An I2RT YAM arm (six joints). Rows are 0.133 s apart.
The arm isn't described. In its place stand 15 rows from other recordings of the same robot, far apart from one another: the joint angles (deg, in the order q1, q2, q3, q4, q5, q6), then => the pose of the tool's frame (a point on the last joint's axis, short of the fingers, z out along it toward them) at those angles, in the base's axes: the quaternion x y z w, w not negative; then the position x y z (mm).
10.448 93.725 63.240 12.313 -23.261 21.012 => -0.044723, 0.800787, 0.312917, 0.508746, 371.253, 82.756, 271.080
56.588 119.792 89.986 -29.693 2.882 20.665 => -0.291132, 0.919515, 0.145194, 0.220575, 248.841, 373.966, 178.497
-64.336 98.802 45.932 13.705 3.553 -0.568 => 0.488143, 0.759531, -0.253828, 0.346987, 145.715, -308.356, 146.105
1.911 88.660 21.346 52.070 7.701 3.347 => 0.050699, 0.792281, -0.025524, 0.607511, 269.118, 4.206, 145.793
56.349 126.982 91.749 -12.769 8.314 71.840 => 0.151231, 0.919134, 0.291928, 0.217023, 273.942, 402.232, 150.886
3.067 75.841 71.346 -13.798 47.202 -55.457 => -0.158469, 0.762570, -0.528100, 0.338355, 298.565, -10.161, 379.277
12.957 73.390 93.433 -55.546 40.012 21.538 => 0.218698, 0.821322, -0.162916, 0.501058, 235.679, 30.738, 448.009
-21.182 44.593 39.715 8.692 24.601 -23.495 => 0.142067, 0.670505, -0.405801, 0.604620, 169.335, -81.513, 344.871
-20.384 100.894 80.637 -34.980 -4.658 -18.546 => 0.003156, 0.953621, -0.062899, 0.294349, 359.966, -130.671, 254.265
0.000 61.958 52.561 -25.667 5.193 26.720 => 0.225140, 0.857542, 0.067365, 0.457598, 236.985, -3.222, 302.821
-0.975 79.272 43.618 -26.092 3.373 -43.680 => -0.346250, 0.905415, -0.119084, 0.214833, 256.686, -6.463, 182.346
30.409 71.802 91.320 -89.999 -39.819 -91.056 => -0.836559, 0.402659, 0.209224, 0.307018, 145.672, 111.930, 407.185
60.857 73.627 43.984 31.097 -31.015 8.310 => -0.469421, 0.518431, 0.545285, 0.462101, 126.505, 264.551, 300.419
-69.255 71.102 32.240 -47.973 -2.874 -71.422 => -0.019589, 0.999112, -0.017564, 0.032896, 61.517, -157.375, 146.879
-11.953 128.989 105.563 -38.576 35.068 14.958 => 0.286168, 0.882864, -0.286175, 0.238251, 468.465, -120.081, 185.285
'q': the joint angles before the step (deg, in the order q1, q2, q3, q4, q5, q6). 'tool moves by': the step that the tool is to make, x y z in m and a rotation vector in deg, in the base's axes. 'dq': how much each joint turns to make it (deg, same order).
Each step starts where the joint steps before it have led.
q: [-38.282 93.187 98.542 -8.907 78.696 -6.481]
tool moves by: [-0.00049 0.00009 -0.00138 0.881 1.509 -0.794]
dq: [-0.023 -0.001 -0.089 -0.654 0.786 -1.005]
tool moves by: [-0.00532 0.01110 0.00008 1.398 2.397 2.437]
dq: [0.875 -2.688 -2.644 -0.350 -1.529 -2.493]
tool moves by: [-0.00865 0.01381 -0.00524 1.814 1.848 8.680]
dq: [0.764 -4.567 -5.137 -0.654 -7.913 -1.399]
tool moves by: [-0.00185 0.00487 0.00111 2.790 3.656 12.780]
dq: [-0.130 -2.011 -0.719 -2.976 -12.830 -3.255]
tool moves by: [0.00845 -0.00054 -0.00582 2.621 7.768 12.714]
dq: [-0.022 0.305 0.000 -1.989 -12.218 -7.060]
